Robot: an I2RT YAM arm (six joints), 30 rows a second.
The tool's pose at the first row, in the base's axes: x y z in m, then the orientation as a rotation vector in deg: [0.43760 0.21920 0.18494 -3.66 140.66 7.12]
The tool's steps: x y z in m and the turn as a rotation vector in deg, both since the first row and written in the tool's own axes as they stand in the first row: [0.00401 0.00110 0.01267 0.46 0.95 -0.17]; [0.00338 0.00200 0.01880 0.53 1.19 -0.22]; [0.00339 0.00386 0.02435 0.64 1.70 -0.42]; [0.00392 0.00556 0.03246 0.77 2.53 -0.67]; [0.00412 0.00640 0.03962 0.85 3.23 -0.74]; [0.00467 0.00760 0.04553 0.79 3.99 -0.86]
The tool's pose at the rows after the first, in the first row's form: [0.44236 0.22158 0.17271 -3.74 141.62 6.47]; [0.44662 0.22313 0.16845 -3.79 141.86 6.36]; [0.44995 0.22557 0.16430 -4.03 142.36 6.14]; [0.45450 0.22811 0.15783 -4.35 143.18 5.86]; [0.45877 0.22970 0.15224 -4.45 143.87 5.72]; [0.46196 0.23152 0.14742 -4.69 144.62 5.73]
